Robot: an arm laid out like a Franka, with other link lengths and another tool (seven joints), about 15 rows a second.
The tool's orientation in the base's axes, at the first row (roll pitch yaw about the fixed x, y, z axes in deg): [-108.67 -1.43 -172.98]
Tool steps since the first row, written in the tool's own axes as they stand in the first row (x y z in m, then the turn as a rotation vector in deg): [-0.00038 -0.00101 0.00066 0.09 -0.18 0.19]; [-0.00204 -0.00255 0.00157 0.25 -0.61 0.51]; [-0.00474 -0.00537 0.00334 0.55 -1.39 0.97]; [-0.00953 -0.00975 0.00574 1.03 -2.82 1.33]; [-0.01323 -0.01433 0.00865 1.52 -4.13 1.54]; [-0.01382 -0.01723 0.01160 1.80 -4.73 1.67]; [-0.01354 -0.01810 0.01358 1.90 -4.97 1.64]
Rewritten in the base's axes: [0.00051 -0.00089 0.00074 -0.06 -0.25 0.11]; [0.00235 -0.00203 0.00186 -0.15 -0.70 0.42]; [0.00540 -0.00426 0.00390 -0.35 -1.42 1.02]; [0.01068 -0.00731 0.00716 -0.70 -2.27 2.27]; [0.01496 -0.01104 0.01047 -1.08 -2.94 3.46]; [0.01604 -0.01465 0.01226 -1.31 -3.28 3.99]; [0.01603 -0.01683 0.01246 -1.40 -3.34 4.23]
